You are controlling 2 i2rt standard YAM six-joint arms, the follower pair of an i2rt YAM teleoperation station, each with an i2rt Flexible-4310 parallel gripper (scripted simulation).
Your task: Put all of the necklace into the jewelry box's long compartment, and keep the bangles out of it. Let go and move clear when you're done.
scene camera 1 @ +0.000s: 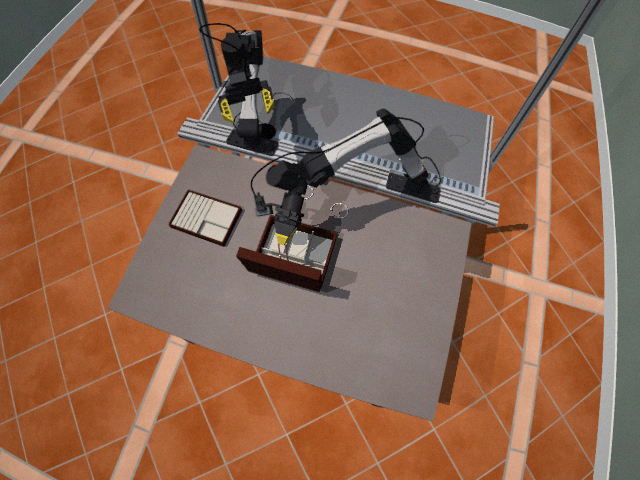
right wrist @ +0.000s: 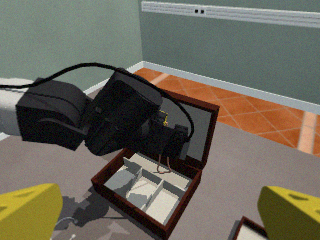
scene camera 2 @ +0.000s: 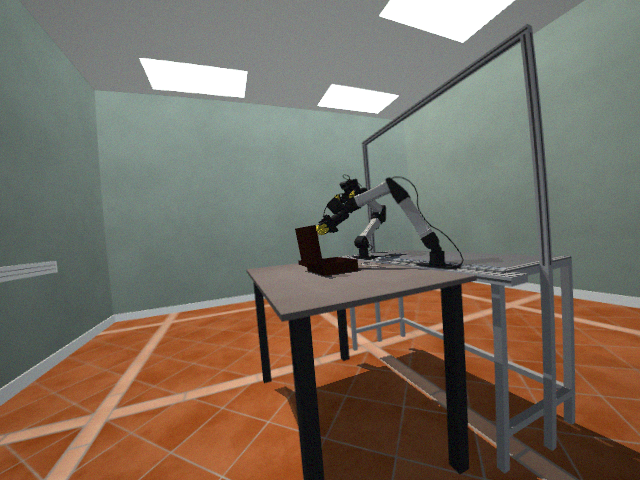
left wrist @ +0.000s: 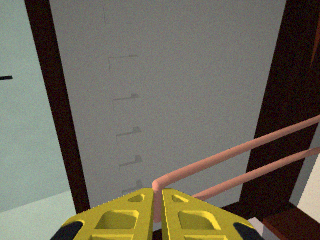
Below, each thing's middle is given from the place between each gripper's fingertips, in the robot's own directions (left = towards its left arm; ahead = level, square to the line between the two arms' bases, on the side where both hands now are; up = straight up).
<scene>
Right now the divided tray (scene camera 1: 208, 218) is 330 mm to the right of my left hand (scene camera 1: 281, 244), 200 mm below it and 80 mm behind it.
Right now the divided tray is 17 cm ahead of my right hand (scene camera 1: 250, 117), 15 cm to the right of it and 39 cm below it.
</scene>
